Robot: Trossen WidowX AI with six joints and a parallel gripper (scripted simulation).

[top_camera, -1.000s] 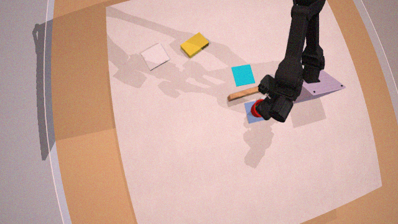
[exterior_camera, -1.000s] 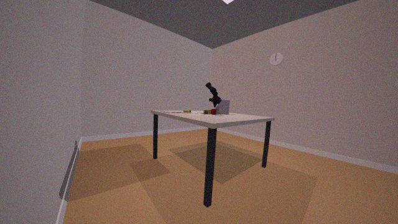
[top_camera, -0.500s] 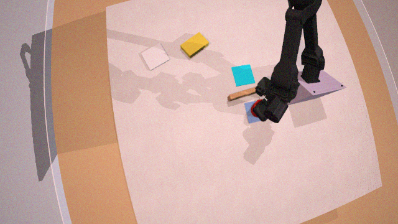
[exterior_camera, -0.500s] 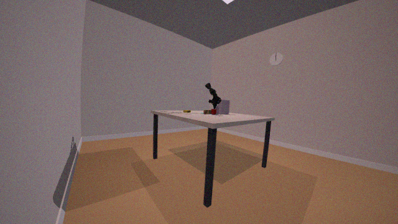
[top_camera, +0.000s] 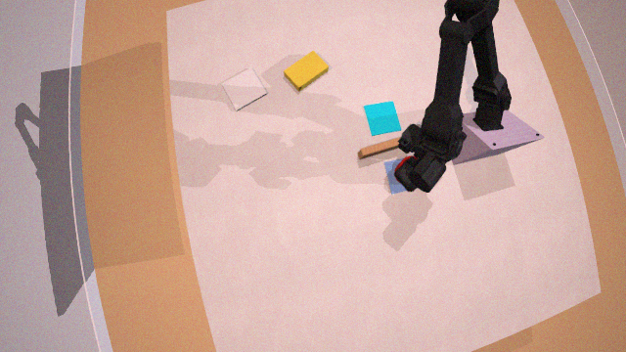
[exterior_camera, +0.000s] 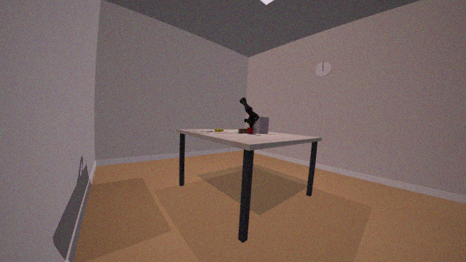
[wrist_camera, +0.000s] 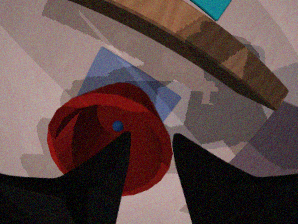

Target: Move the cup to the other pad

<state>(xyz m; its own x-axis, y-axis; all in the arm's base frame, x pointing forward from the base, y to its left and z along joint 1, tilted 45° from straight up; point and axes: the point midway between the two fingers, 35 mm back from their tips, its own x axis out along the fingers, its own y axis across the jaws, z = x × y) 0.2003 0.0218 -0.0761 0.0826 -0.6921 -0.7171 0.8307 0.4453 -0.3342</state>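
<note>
Now: the red cup 20 mm ahead of my gripper tip, 10 mm to the left of it and 10 mm below it. From my gripper tip the other things lie so: cyan pad (150 mm to the right, 60 mm below, 50 mm ahead); then blue pad (60 mm below, 30 mm ahead, 20 mm to the left); then wooden bar (70 mm to the right, 40 mm ahead, 30 mm below).
</note>
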